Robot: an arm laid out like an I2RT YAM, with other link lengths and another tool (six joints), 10 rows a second.
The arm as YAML. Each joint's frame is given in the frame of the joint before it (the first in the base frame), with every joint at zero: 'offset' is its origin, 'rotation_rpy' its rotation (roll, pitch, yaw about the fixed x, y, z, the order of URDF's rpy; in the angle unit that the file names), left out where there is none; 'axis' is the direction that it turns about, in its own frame. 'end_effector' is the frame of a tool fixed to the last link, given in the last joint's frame.
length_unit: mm
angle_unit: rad
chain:
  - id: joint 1
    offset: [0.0, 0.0, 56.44]
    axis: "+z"
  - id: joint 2
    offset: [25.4, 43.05, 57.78]
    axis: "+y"
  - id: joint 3
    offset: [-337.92, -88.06, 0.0]
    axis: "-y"
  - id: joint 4
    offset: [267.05, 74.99, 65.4]
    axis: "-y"
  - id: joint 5
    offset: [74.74, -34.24, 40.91]
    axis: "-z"
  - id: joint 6
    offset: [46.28, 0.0, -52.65]
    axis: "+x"
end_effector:
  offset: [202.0, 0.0, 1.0]
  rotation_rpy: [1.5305, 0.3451, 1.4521]
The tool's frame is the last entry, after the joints.
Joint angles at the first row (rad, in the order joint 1, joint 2, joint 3, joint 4, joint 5, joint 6):
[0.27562, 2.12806, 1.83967, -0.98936, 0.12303, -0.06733]
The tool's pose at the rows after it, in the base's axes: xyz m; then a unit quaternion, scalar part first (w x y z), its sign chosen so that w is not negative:
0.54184, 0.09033, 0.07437, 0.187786, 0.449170, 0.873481, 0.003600
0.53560, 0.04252, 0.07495, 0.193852, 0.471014, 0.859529, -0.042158
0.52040, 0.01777, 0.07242, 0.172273, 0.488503, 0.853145, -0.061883
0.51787, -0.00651, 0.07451, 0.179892, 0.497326, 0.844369, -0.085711
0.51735, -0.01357, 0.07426, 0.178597, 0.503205, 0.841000, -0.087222
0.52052, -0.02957, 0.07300, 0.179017, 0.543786, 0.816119, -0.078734
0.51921, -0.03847, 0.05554, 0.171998, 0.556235, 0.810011, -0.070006
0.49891, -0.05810, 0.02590, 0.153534, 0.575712, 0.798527, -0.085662
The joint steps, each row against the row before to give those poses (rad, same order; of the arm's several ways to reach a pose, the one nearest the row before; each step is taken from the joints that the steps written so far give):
[-0.04198, 0.00001, -0.00001, -0.04195, 0.01182, 0.00037]
[-0.05148, -0.00040, -0.00002, -0.04120, 0.07210, 0.00002]
[-0.04197, 0.00000, 0.00002, -0.05304, -0.00038, 0.00380]
[-0.02479, 0.00001, 0.00002, -0.01183, 0.04539, -0.00075]
[-0.01374, 0.00037, -0.00003, -0.00113, -0.00038, 0.00037]
[-0.03775, 0.00001, -0.00343, 0.01679, -0.01373, 0.05686]
[-0.02900, -0.00001, -0.05913, 0.06256, -0.02556, -0.00002]
[-0.03740, 0.00002, -0.10412, 0.06027, 0.00114, 0.01525]

